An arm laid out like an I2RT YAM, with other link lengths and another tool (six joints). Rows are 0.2 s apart.
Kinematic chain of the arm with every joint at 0, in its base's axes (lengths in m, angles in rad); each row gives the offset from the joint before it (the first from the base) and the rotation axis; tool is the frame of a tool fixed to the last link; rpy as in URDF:
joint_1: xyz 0 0 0.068 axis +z
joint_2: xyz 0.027 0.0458 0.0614 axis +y
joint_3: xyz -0.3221 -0.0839 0 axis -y
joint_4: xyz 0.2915 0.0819 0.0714 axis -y
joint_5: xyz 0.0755 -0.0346 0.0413 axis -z
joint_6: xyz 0.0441 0 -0.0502 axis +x
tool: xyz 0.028 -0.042 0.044 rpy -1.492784 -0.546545 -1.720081
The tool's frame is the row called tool.
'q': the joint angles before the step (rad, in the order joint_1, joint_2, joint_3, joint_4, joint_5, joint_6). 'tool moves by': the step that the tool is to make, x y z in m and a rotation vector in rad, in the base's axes. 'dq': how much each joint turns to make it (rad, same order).
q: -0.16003 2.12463 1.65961 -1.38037 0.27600 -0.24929
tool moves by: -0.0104 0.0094 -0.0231 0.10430 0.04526 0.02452
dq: -0.00112 0.00011 -0.06306 0.01433 -0.08393 -0.05415
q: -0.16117 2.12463 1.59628 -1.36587 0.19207 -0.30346
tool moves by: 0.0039 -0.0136 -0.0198 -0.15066 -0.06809 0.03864
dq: -0.00850 -0.00010 -0.09349 0.18766 0.14499 -0.00813
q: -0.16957 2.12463 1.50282 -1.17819 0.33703 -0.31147
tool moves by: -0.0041 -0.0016 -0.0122 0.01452 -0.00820 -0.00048
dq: -0.00754 0.00003 -0.04136 0.05052 -0.01375 -0.01098
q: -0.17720 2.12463 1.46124 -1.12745 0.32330 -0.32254
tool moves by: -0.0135 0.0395 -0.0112 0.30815 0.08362 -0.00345
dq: 0.03169 -0.00093 0.00023 -0.12552 -0.28878 -0.04805
